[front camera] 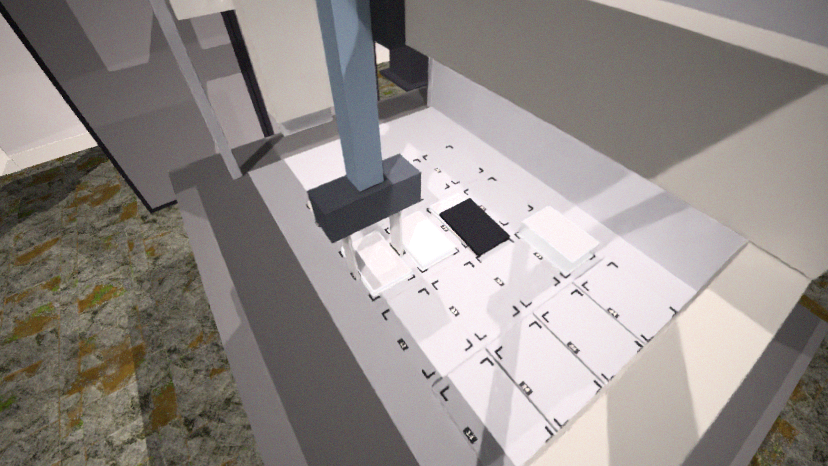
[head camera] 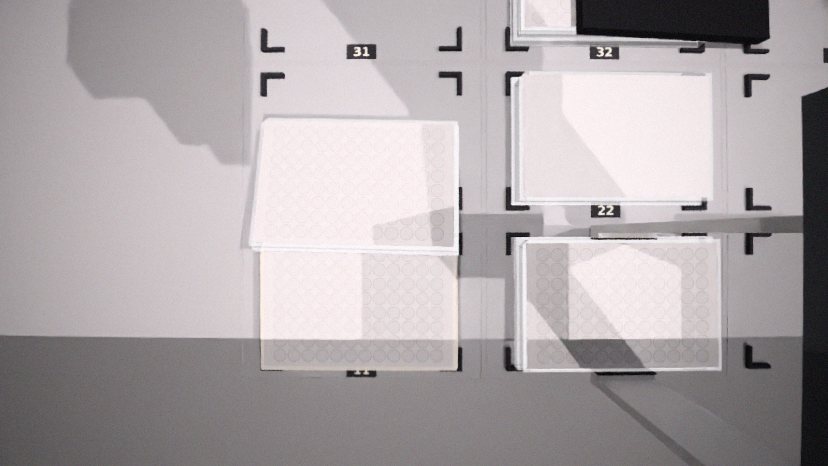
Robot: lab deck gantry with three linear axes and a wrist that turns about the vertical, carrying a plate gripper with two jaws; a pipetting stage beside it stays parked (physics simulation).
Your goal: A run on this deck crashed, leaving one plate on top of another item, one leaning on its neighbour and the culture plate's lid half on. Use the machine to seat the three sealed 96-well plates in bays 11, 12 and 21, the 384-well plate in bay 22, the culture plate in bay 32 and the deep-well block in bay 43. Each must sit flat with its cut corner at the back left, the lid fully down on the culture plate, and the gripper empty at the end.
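Note:
My gripper is shut on a sealed 96-well plate, level at bay 12; whether it rests on the deck is unclear. In the head view a second sealed plate lies in bay 11, and a third at bay 21 leans with its front edge on it; the gripper body hides them in the front view. The 384-well plate lies in bay 22. The culture plate is in bay 32, its black lid shifted right. The deep-well block stands at bay 43.
The pale pipetting stage hangs behind and left of the blue gripper column. A wall runs along the deck's rear. The dark gripper body fills the right edge of the head view. Raised bays with dividing lines lie at the deck's right.

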